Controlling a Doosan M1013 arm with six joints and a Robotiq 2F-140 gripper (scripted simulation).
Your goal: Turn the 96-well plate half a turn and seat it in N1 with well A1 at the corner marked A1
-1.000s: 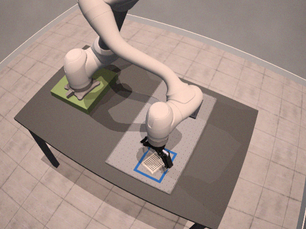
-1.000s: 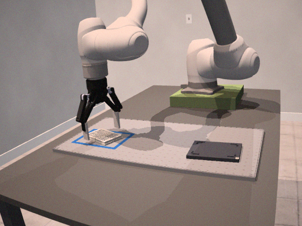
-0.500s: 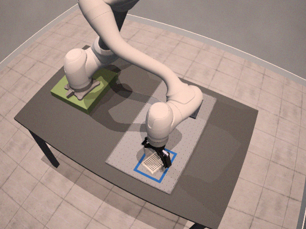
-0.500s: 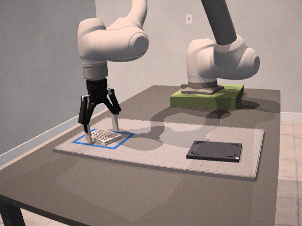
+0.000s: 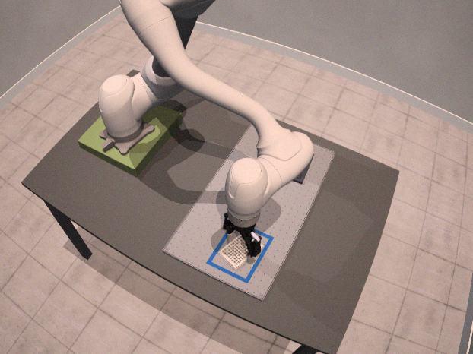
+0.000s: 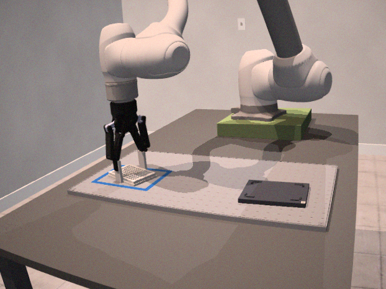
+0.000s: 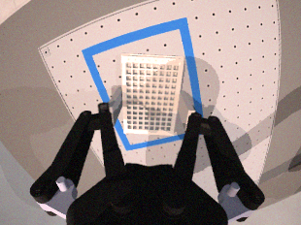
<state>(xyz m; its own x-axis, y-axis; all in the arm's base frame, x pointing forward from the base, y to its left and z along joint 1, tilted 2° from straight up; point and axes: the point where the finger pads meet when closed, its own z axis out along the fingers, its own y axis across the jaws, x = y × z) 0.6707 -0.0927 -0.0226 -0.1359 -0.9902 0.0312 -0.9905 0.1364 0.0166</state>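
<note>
The white 96-well plate lies 20 mm below my hand. Also, from my hand: pale A1 mark: 40 mm behind, 510 mm to the left, 20 mm below; then dark plate nest N1: 70 mm behind, 420 mm to the left, 20 mm below.
</note>
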